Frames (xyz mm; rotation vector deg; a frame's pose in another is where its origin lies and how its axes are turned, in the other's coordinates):
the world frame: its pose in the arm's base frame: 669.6 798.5 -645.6 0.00 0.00 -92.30
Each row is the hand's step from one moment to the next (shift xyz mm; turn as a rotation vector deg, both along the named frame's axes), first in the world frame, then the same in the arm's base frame.
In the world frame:
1: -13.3 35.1 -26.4 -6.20 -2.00 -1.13
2: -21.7 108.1 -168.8 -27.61 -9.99 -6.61
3: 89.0 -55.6 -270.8 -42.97 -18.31 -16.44
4: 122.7 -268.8 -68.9 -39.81 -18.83 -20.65
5: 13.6 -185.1 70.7 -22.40 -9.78 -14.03
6: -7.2 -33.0 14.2 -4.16 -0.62 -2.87
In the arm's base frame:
1: 35.6 11.9 -26.4 -1.75 6.28 -1.13
2: 108.9 17.3 -168.8 -8.87 27.99 -6.61
3: -59.1 -86.7 -270.8 -16.57 43.67 -16.44
4: -273.5 -111.8 -68.9 -17.22 40.53 -20.65
5: -185.5 -6.2 70.7 -8.87 22.77 -14.03
6: -32.7 8.5 14.2 -0.45 4.18 -2.87

